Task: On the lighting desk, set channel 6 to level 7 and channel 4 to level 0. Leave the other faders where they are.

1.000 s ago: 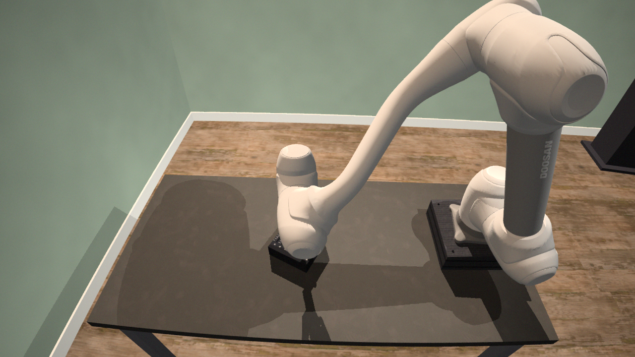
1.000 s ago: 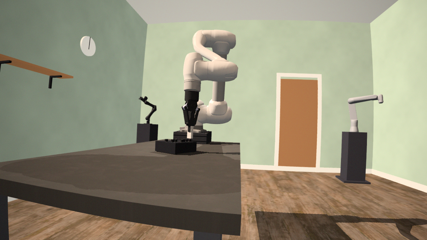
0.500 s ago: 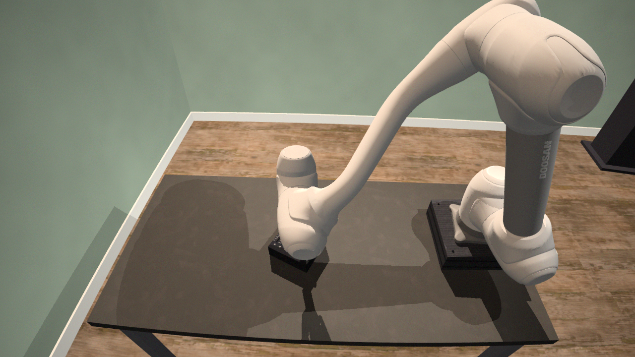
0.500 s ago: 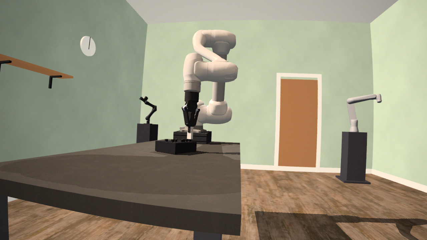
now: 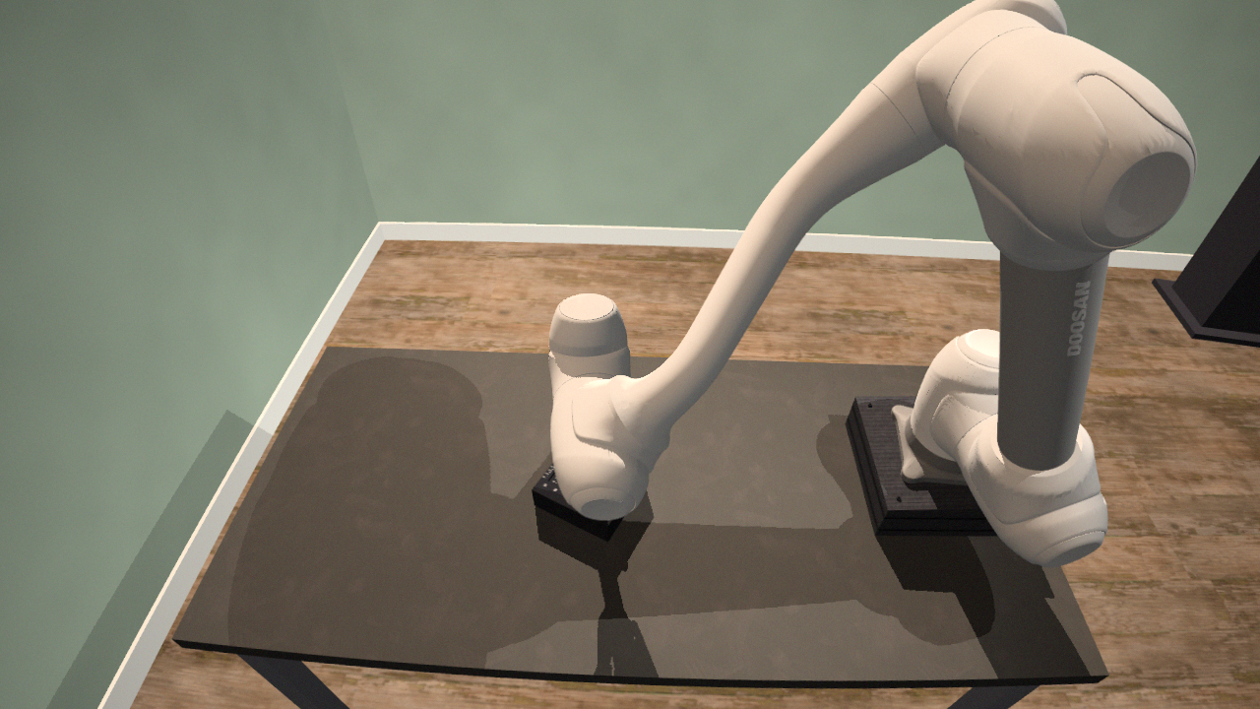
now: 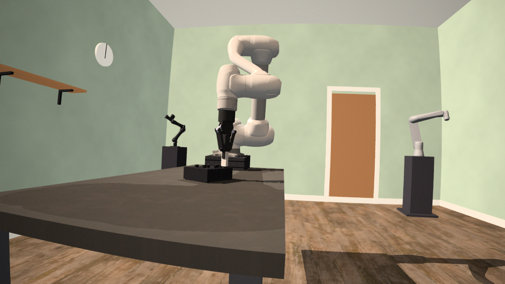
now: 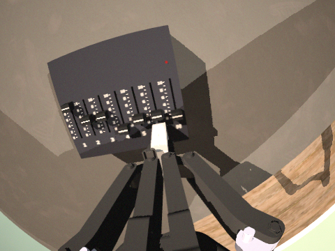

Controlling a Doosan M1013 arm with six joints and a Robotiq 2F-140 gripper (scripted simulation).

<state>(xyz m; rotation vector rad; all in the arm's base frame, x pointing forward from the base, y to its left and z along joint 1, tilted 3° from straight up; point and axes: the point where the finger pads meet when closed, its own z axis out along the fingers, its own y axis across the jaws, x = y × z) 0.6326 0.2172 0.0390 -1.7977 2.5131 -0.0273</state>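
Right now the channel 6 fader knob is 1 cm behind my hand, 2 cm to the right of it and 3 cm below it. Also, from my hand: channel 4 fader knob: 4 cm ahead, 3 cm to the right, 3 cm below.
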